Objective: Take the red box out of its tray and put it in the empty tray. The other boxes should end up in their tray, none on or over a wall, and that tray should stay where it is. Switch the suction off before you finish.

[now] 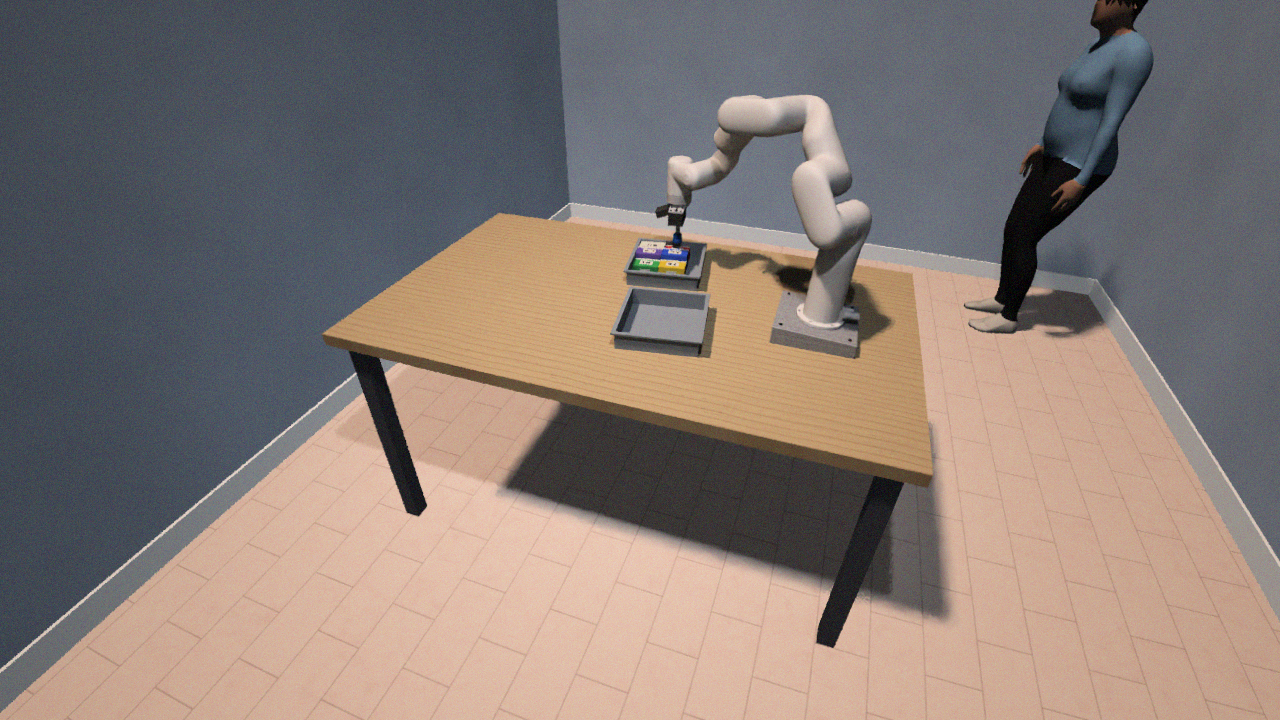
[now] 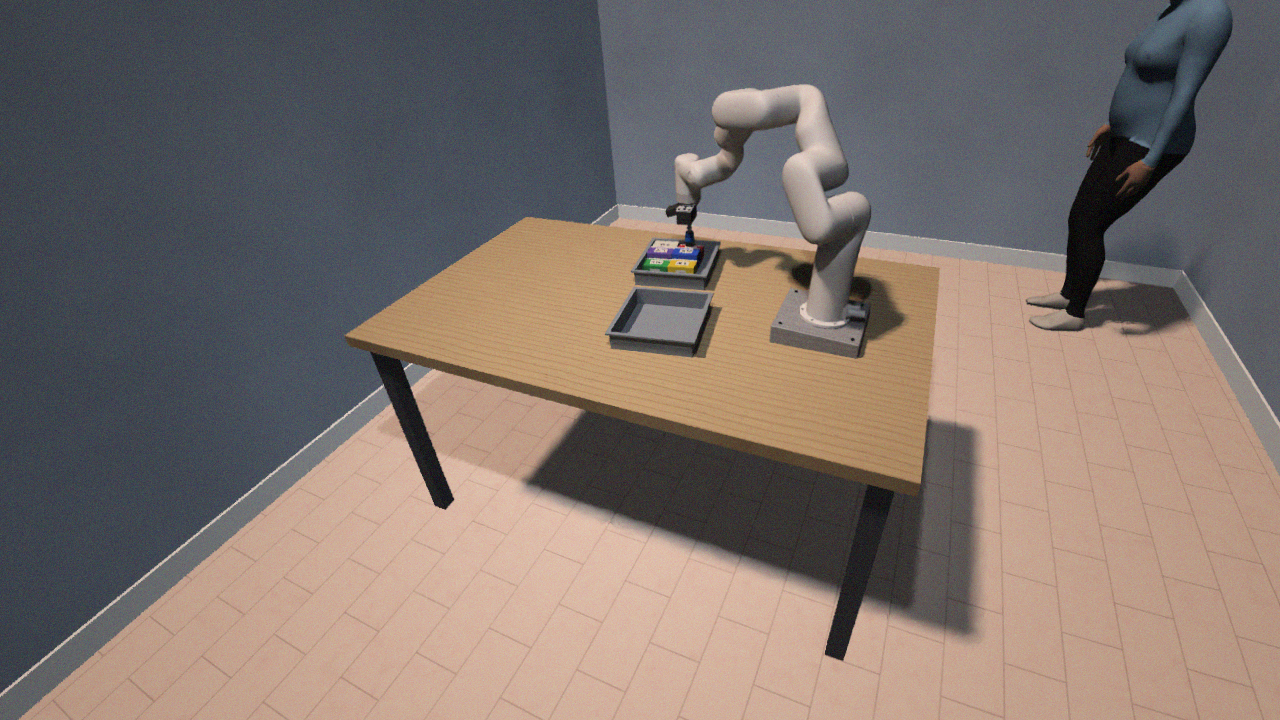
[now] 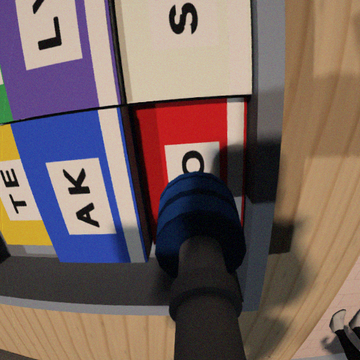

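Pixels of known places: hand, tool point: (image 1: 677,241) (image 2: 689,240); arm's base, link origin: (image 1: 819,317) (image 2: 824,315).
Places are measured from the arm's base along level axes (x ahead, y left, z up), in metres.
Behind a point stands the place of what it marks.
Observation:
The red box (image 3: 185,120) lies in a corner of the grey full tray (image 1: 663,282) @[y -0.141, x 0.440, z -0.022 m] (image 2: 671,281) @[y -0.142, x 0.439, z -0.020 m] (image 3: 267,75), level with its neighbours. Beside it are the blue box (image 3: 65,135) and the cream box (image 3: 150,65). The purple box (image 3: 75,95), yellow box (image 3: 25,232) and green box (image 3: 4,107) lie farther in. My suction cup (image 1: 677,239) (image 2: 689,239) (image 3: 198,220) is right over the red box and hides part of its label. It shows no sign of holding the box; contact is hidden. The empty tray (image 1: 662,317) @[y 0.028, x 0.413, z -0.039 m] (image 2: 662,319) @[y 0.040, x 0.414, z -0.039 m] stands nearer the front.
The arm's base (image 1: 815,335) @[y 0.093, x 0.015, z 0.001 m] (image 2: 819,335) @[y 0.095, x 0.006, z 0.000 m] stands right of the trays on the wooden table (image 1: 501,331) @[y 0.183, x 0.815, z -0.042 m] (image 2: 519,331) @[y 0.171, x 0.780, z -0.042 m]. A narrow gap separates the two trays. A person (image 1: 1087,107) (image 2: 1154,98) stands on the floor behind the table at the right.

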